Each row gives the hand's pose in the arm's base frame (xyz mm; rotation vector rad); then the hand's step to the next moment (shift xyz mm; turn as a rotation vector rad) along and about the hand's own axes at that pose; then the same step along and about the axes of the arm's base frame.
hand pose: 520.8 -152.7 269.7 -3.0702 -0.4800 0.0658
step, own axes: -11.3 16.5 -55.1 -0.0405 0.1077 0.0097
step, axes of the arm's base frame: -3.1 -20.6 54.8 -0.0062 -0.1146 -0.0125
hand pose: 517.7 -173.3 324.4 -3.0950 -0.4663 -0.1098
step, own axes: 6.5 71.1 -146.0 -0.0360 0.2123 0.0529
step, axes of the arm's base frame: 17.2 -69.0 146.2 0.0318 -0.2124 -0.0551
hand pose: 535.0 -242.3 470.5 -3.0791 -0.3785 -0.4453
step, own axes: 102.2 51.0 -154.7 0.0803 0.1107 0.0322
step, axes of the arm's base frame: 64.2 -31.8 178.4 0.1101 -0.0872 -0.0054
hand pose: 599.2 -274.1 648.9 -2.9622 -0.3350 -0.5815
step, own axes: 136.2 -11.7 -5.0 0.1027 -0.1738 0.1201
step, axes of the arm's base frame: 118.4 37.1 57.6 0.0953 0.2059 -0.0609
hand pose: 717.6 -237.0 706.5 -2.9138 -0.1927 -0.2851
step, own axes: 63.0 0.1 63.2 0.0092 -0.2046 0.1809
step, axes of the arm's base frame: 72.5 20.5 -47.8 0.0105 0.2388 -0.1325
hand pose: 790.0 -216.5 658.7 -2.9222 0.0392 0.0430
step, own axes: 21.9 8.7 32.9 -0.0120 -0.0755 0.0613
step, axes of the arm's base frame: 20.8 -1.8 -34.7 -0.0114 0.0873 -0.0431
